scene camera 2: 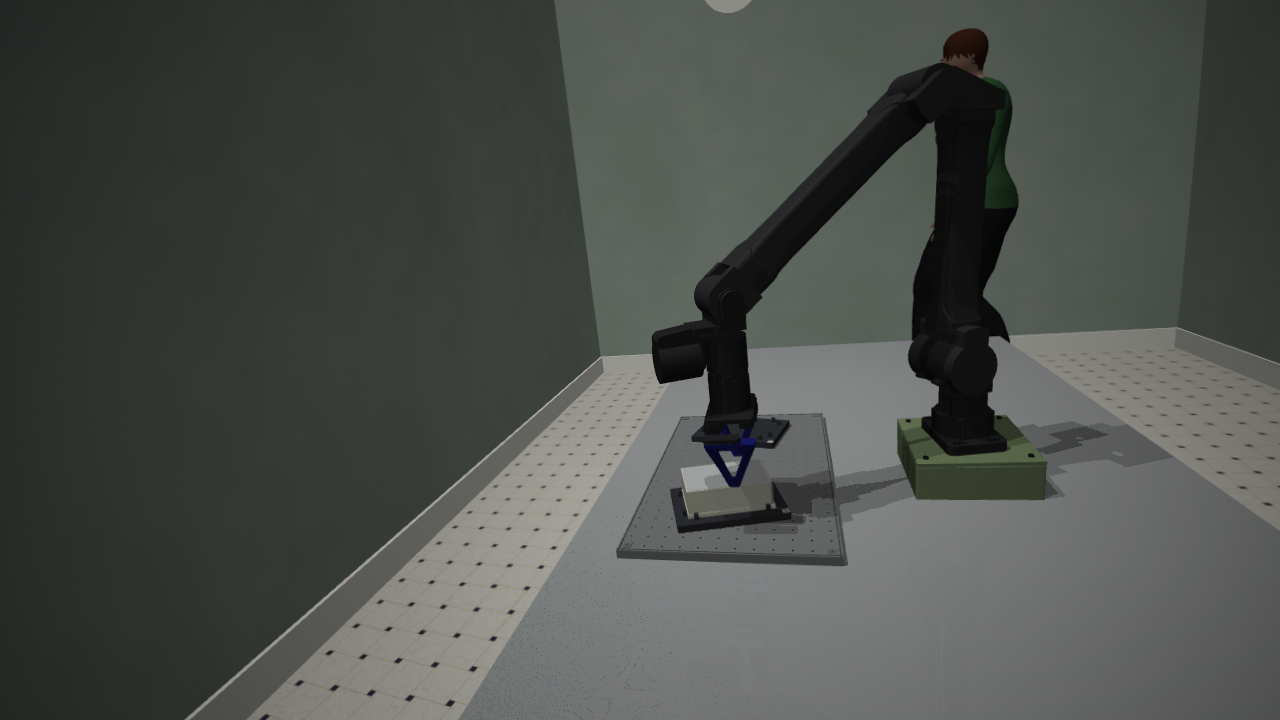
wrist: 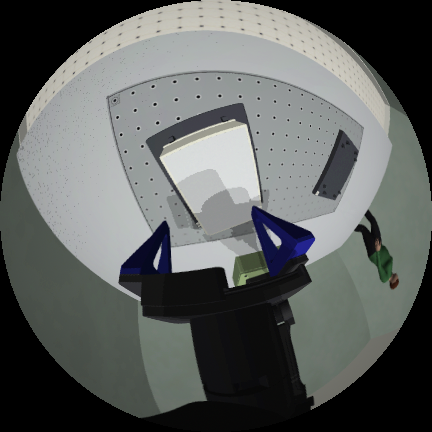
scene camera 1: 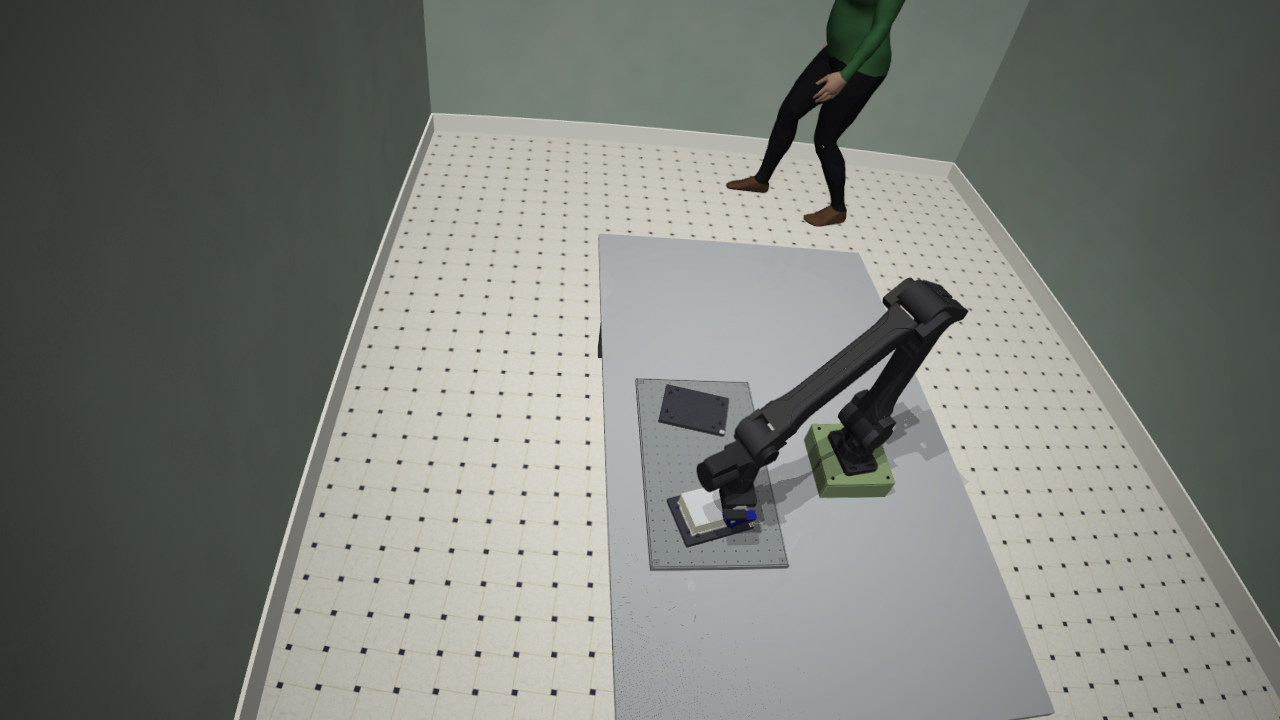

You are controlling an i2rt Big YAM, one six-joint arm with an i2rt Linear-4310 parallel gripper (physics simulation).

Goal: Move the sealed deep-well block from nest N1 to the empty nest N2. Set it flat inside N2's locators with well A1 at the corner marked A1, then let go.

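Pixels of known places: gripper, fingertip midpoint: (scene camera 2: 736, 470) (wrist: 209, 216) (scene camera 1: 726, 506); arm's base, link origin: (scene camera 2: 961, 437) (wrist: 262, 277) (scene camera 1: 851, 453).
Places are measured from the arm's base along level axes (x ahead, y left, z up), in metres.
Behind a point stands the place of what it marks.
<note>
The sealed deep-well block (scene camera 1: 698, 508) {z 0.004, x 0.415, y 0.087 m} (scene camera 2: 702, 479) {z 0.004, x 0.409, y 0.090 m} (wrist: 200, 155) {z 0.004, x 0.422, y 0.091 m}, off-white with a pale top, sits in nest N1 (scene camera 1: 702, 539) {z -0.038, x 0.413, y 0.139 m} (scene camera 2: 691, 524) {z -0.038, x 0.430, y 0.144 m} (wrist: 195, 121) {z -0.038, x 0.450, y 0.086 m}, a dark plate. Nest N2 (scene camera 1: 693, 409) {z -0.038, x 0.335, y -0.209 m} (scene camera 2: 775, 431) {z -0.038, x 0.268, y -0.181 m} (wrist: 336, 167) {z -0.038, x 0.341, y -0.188 m} is an empty dark plate with small locators and a pale mark at one corner; the arm partly hides it in scene camera 2. My gripper (scene camera 1: 741, 520) {z 0.019, x 0.359, y 0.100 m} (scene camera 2: 733, 483) {z 0.019, x 0.359, y 0.100 m} (wrist: 209, 216) {z 0.019, x 0.359, y 0.100 m} is open with blue fingers, low at the block's arm-side end. In the wrist view the right fingertip overlaps the block's near corner; exact fingertip height is unclear. The A1 lettering is not readable.
Both nests stand on a grey perforated board (scene camera 1: 666, 559) {z -0.050, x 0.498, y 0.166 m} (scene camera 2: 644, 542) {z -0.050, x 0.496, y 0.165 m} (wrist: 165, 92) {z -0.050, x 0.498, y 0.109 m} on the table (scene camera 1: 716, 295) {z -0.062, x 0.131, y -0.649 m} (scene camera 2: 895, 608) {z -0.063, x 0.203, y 0.313 m}. The arm's green base block (scene camera 1: 854, 489) {z -0.026, x 0.020, y 0.084 m} (scene camera 2: 980, 481) {z -0.033, x 0.009, y 0.086 m} (wrist: 249, 265) {z -0.023, x 0.090, y 0.040 m} stands right of the board. A person (scene camera 1: 859, 53) (scene camera 2: 1000, 170) (wrist: 382, 265) stands beyond the table.
</note>
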